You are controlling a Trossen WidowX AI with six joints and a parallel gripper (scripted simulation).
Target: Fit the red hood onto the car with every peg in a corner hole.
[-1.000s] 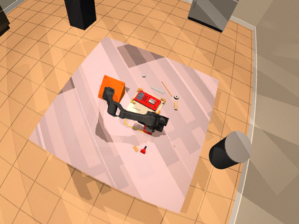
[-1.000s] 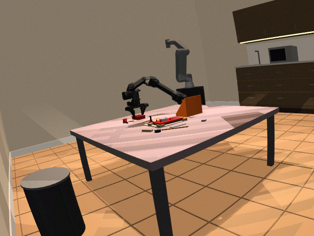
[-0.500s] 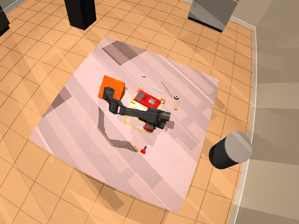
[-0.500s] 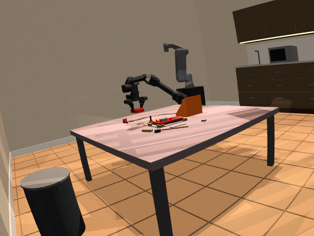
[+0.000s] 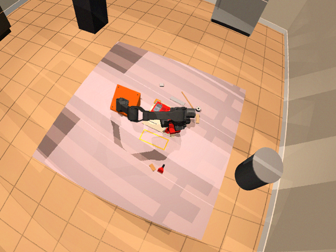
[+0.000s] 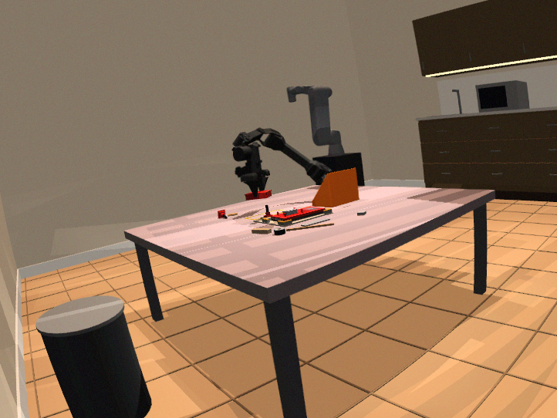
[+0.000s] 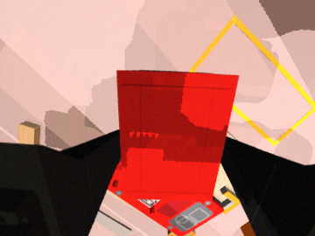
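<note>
My gripper tip is 120 mm to the right of the grey engine block, 80 mm above it and 70 mm past it. Also, from my gripper tip: black ring 280 mm to the left, 100 mm below, 90 mm ahead; then wooden block 290 mm to the right, 100 mm below; then red hood 10 mm above.
</note>
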